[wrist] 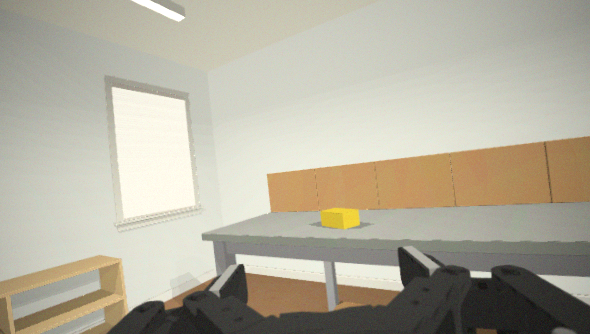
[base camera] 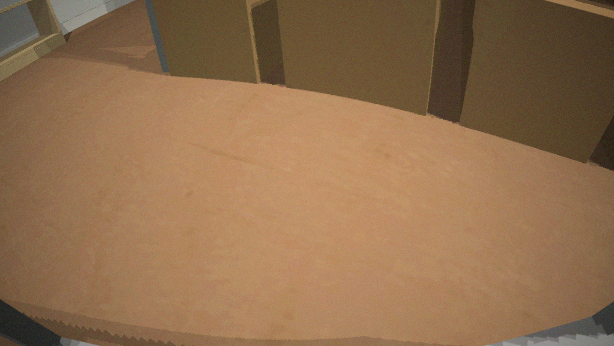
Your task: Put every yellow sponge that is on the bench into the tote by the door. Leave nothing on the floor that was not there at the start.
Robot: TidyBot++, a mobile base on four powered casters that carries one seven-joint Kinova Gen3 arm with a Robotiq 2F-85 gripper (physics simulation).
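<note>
A yellow sponge (wrist: pixel 340 218) sits on the grey bench (wrist: pixel 475 223), towards the bench's left end in the wrist view. My gripper (wrist: pixel 321 273) is open, with its two fingers apart at the bottom of the wrist view and no object between them. The sponge appears above the gap between the fingertips, beyond them and apart from them. The tote by the door does not show in either view.
Tall brown box-like panels (base camera: pixel 355 50) stand on the floor (base camera: pixel 300 210) across the top and right of the base view. A low wooden shelf (base camera: pixel 46 17) (wrist: pixel 115 280) stands at the left. Orange-brown panels (wrist: pixel 412 182) line the bench's back. Bench legs (wrist: pixel 331 285) reach the floor.
</note>
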